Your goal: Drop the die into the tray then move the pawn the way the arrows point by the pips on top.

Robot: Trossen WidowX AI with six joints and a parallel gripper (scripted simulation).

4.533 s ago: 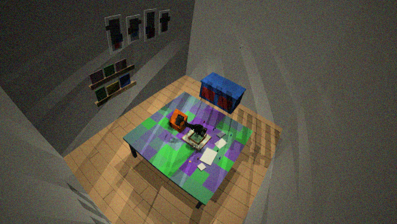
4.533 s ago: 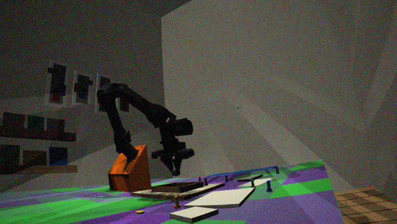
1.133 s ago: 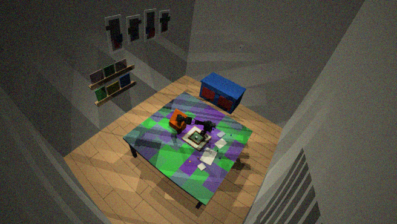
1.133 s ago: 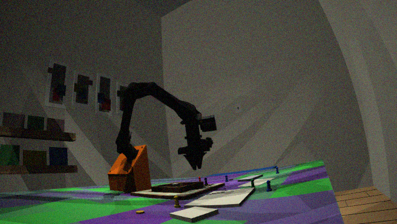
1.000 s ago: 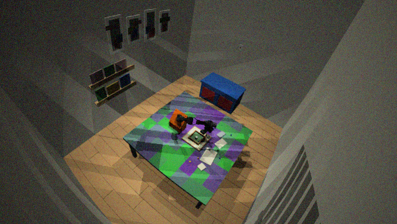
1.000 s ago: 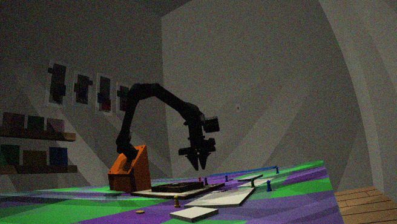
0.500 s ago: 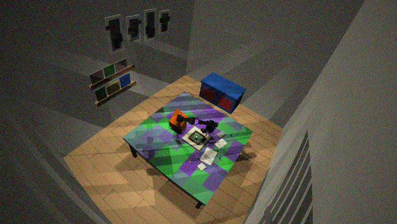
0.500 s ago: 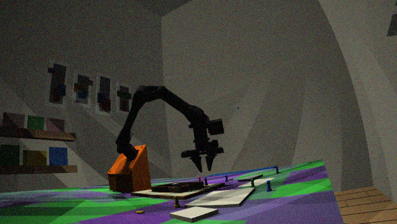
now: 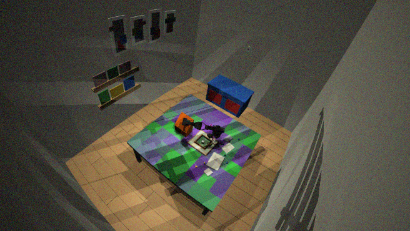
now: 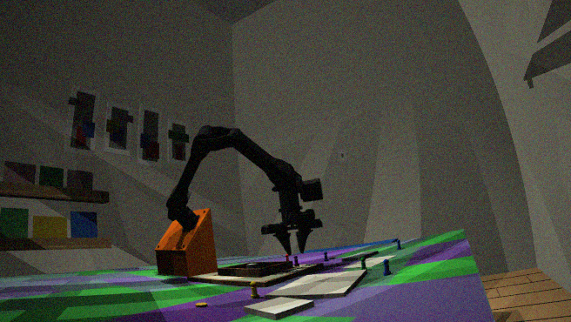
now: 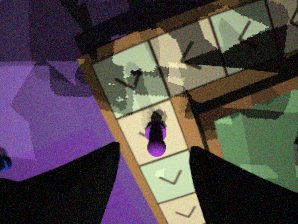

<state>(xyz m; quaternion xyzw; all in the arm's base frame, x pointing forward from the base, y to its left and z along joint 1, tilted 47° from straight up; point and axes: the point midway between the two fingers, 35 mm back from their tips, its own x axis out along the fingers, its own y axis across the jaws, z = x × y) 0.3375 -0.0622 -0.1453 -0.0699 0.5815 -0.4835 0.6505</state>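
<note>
The purple pawn lies 20 mm below my gripper tip. The rest, counted from my gripper tip: green pawn: 230 mm ahead, 130 mm to the right, 30 mm below; then white die: 90 mm behind, 110 mm to the right, 20 mm below; then red pawn: 130 mm behind, 210 mm to the left, 30 mm below.
</note>
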